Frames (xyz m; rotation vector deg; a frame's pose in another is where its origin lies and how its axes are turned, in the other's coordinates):
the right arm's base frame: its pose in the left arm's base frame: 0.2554 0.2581 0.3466 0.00 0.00 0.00
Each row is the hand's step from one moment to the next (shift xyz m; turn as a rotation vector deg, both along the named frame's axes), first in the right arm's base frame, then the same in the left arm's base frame.
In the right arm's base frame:
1: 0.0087 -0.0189 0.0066 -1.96 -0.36 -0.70
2: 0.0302 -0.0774 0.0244 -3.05 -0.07 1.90
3: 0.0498 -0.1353 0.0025 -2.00 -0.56 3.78
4: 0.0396 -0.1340 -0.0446 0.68 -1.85 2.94
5: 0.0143 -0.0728 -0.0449 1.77 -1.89 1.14
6: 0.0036 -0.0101 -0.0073 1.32 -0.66 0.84
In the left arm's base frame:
1: 0.0087 -0.0189 0.0066 -1.96 -0.36 -0.70
2: 0.0302 -0.0774 0.0244 -3.05 -0.07 1.90
3: 0.0498 -0.1353 0.0025 -2.00 -0.56 3.78
4: 0.0396 -0.1340 -0.0446 0.68 -1.85 2.94
5: 0.0143 -0.0728 -0.0449 1.77 -1.89 1.14
6: 0.0036 -0.0101 -0.0073 1.32 -0.66 0.84

